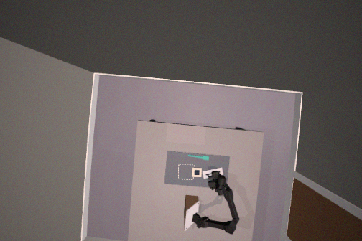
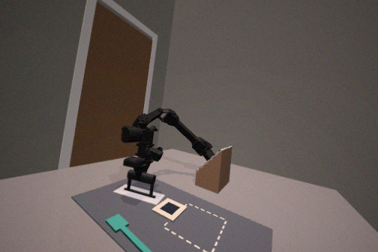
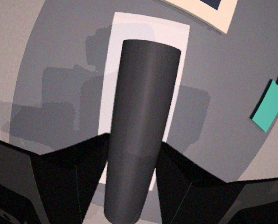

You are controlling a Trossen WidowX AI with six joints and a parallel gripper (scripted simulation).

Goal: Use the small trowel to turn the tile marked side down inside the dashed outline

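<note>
My gripper tip is 20 mm past the tile, 160 mm to the right of it and 60 mm above it. The rest, counted from my gripper tip: grey mat: 160 mm to the left, 80 mm below; then teal trowel: 140 mm ahead, 160 mm to the left, 60 mm below.
</note>
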